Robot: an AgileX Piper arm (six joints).
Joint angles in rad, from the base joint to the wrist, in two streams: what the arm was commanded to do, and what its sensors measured. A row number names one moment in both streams.
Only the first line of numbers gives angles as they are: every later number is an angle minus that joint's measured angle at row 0.
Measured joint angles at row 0: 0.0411 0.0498 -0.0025 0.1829 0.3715 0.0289
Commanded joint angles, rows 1 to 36: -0.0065 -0.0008 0.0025 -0.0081 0.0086 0.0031; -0.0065 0.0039 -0.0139 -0.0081 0.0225 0.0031; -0.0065 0.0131 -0.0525 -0.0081 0.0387 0.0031; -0.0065 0.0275 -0.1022 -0.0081 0.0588 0.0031; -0.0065 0.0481 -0.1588 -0.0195 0.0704 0.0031; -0.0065 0.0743 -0.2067 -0.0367 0.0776 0.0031; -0.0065 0.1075 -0.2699 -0.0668 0.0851 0.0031; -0.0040 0.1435 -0.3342 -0.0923 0.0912 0.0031; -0.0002 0.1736 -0.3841 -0.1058 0.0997 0.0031; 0.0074 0.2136 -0.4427 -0.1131 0.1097 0.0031; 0.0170 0.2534 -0.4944 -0.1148 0.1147 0.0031; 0.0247 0.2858 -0.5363 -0.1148 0.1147 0.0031; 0.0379 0.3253 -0.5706 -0.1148 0.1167 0.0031; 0.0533 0.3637 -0.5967 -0.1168 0.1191 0.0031; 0.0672 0.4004 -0.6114 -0.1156 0.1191 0.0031; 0.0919 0.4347 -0.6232 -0.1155 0.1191 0.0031; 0.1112 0.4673 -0.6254 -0.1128 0.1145 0.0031; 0.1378 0.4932 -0.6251 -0.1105 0.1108 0.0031; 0.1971 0.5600 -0.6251 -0.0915 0.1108 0.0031; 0.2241 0.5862 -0.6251 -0.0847 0.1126 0.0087; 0.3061 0.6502 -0.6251 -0.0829 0.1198 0.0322; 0.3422 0.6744 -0.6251 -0.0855 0.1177 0.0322; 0.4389 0.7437 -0.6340 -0.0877 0.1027 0.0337; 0.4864 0.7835 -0.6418 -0.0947 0.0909 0.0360; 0.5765 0.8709 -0.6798 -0.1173 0.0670 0.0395; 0.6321 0.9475 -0.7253 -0.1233 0.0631 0.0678; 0.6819 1.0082 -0.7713 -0.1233 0.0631 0.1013; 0.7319 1.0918 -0.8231 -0.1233 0.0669 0.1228; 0.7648 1.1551 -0.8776 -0.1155 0.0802 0.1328; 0.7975 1.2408 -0.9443 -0.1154 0.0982 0.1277; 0.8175 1.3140 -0.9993 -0.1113 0.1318 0.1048; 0.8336 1.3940 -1.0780 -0.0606 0.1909 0.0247; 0.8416 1.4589 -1.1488 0.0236 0.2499 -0.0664; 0.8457 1.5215 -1.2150 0.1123 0.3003 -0.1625; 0.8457 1.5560 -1.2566 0.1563 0.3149 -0.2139; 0.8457 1.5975 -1.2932 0.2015 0.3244 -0.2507
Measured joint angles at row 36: 0.8368 1.4548 -1.1499 0.0233 0.2383 -0.0622
